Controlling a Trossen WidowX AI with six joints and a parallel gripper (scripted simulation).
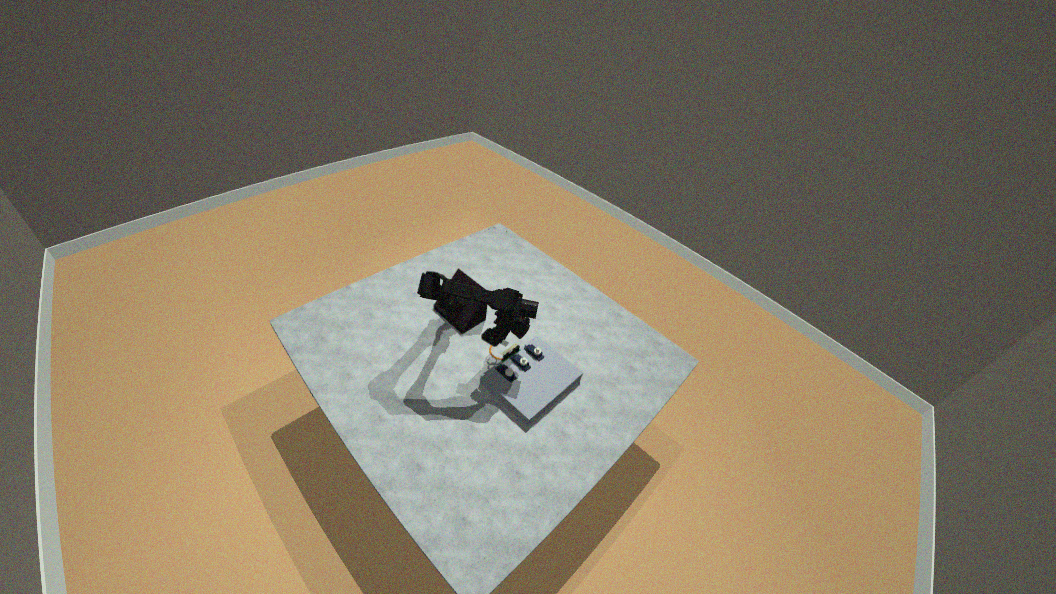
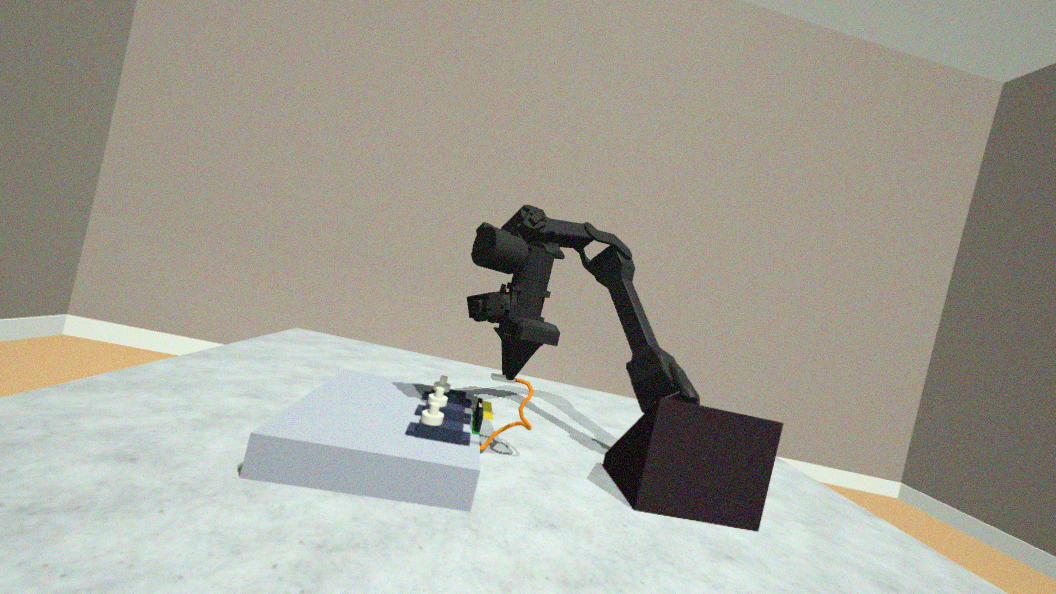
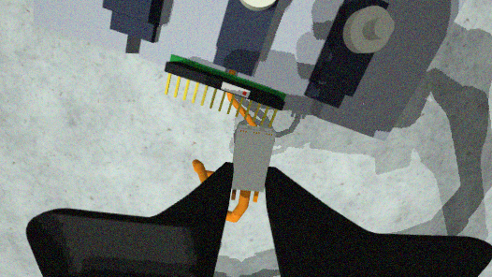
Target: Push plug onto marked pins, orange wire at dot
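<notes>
Now: the red dot 30 mm ahead of my gripper tip, 10 mm to the left of it and 40 mm below it. The rest, counted from my gripper tip: grey printed holder (190 mm ahead, 30 mm to the left, 90 mm below).
</notes>
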